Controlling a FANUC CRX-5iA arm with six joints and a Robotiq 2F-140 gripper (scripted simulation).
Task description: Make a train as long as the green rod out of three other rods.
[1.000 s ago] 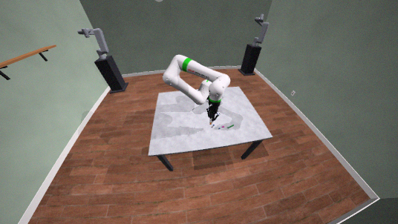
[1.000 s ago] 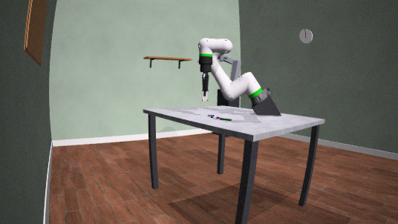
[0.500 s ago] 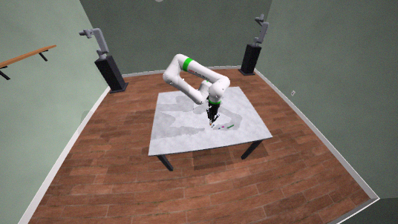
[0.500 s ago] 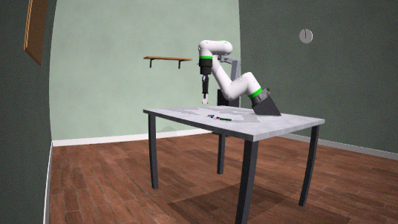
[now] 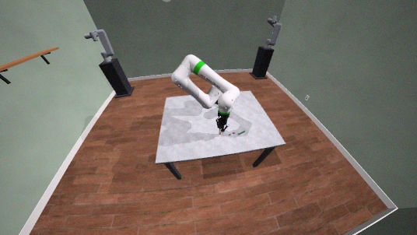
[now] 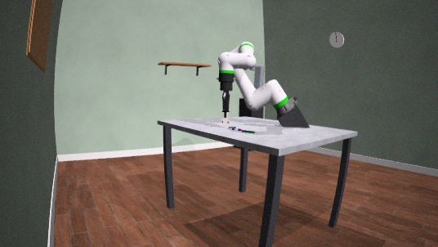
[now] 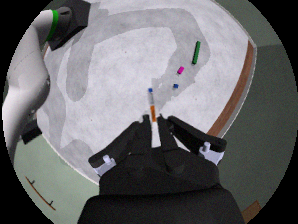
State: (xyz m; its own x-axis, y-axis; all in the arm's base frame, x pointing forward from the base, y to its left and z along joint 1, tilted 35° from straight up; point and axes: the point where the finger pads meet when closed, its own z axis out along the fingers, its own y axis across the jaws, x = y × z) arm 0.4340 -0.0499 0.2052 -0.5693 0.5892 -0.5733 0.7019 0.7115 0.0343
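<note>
My hand is 6 cm above the grey rod, 3 cm to the right of it and 2 cm past it. From my hand the other things lie so: orange rod (3 cm below); green rod (22 cm to the left, 6 cm below, 2 cm ahead); magenta rod (14 cm to the left, 6 cm below, 1 cm ahead).
</note>
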